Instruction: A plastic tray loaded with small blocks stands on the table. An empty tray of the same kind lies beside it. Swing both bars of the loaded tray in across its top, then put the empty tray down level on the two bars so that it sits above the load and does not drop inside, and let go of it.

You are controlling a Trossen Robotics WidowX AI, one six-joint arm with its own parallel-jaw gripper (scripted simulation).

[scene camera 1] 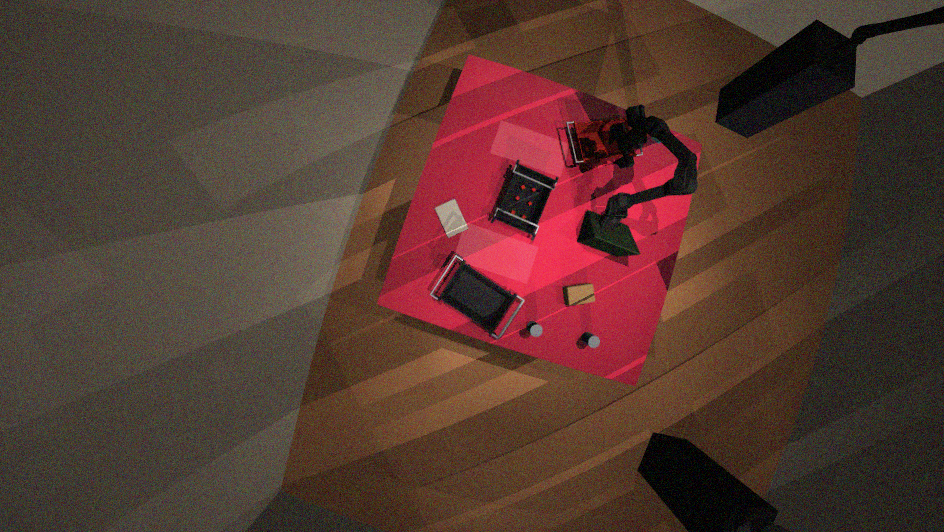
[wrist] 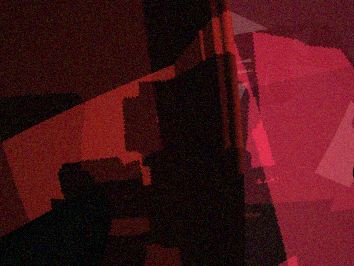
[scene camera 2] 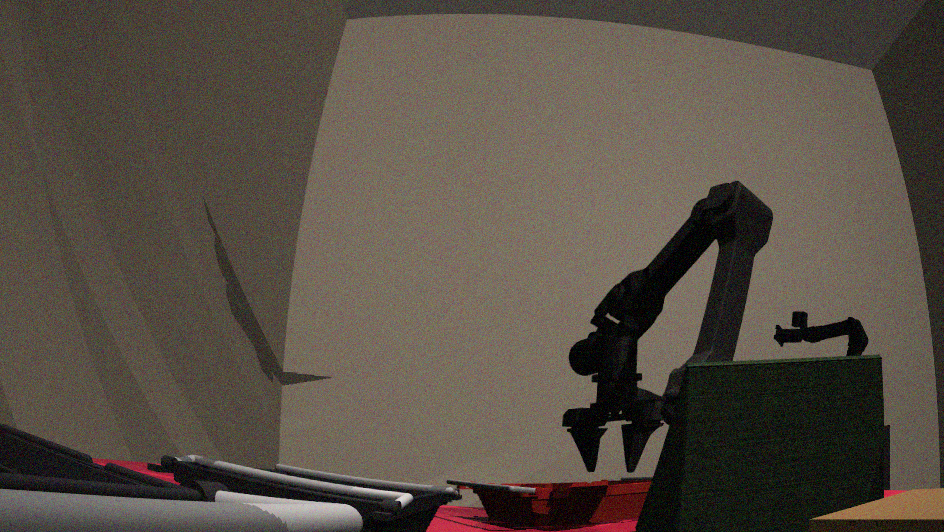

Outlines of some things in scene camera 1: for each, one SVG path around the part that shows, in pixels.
A white block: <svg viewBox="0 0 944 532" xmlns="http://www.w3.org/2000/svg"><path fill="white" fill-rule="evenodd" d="M455 199L434 208L448 238L469 229Z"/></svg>
